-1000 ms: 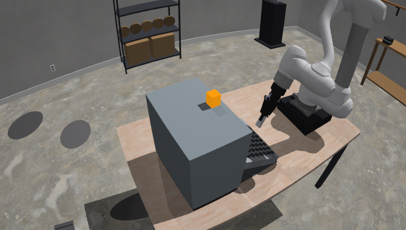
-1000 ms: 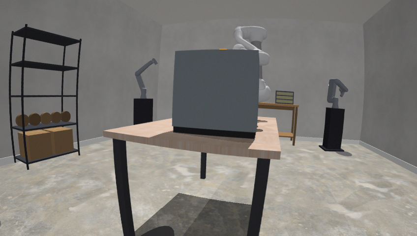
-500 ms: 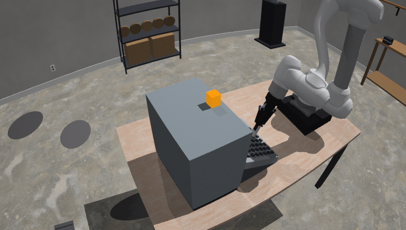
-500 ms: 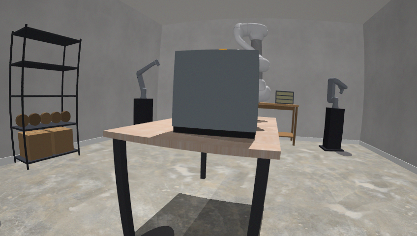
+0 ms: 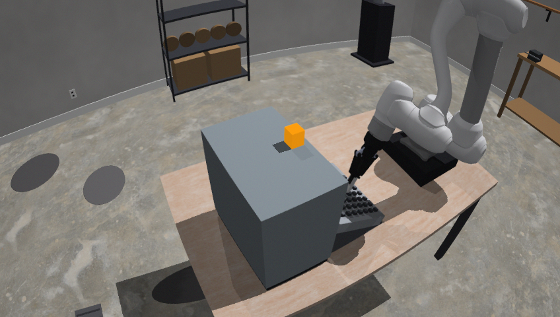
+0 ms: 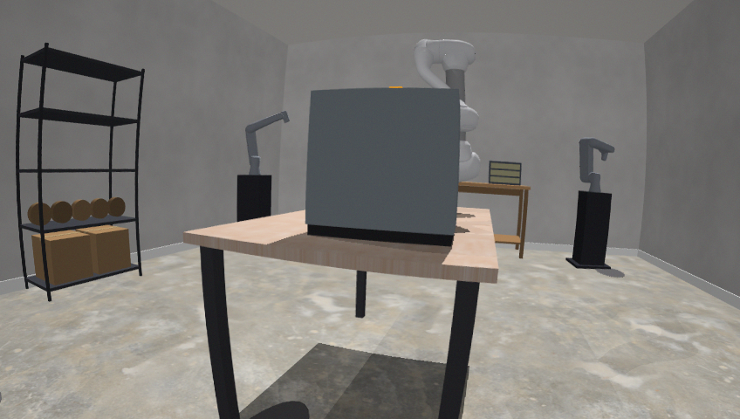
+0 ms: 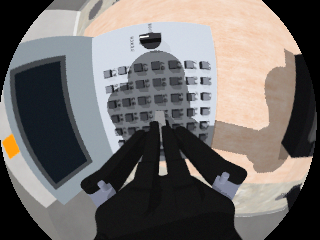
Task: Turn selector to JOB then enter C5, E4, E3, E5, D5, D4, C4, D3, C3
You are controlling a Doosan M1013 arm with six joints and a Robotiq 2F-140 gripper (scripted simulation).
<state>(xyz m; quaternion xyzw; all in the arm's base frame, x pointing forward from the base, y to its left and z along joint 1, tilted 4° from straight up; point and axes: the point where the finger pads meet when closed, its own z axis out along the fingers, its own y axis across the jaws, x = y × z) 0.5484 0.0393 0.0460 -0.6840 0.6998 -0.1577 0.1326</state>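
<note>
Now: hand 50 mm short of the key C3, 30 mm to the right of it and 30 mm above it. Also, from my hand: black selector knob 160 mm to the right, 30 mm below, 20 mm ahead; keypad 80 mm below, 50 mm to the right, 50 mm ahead.
</note>
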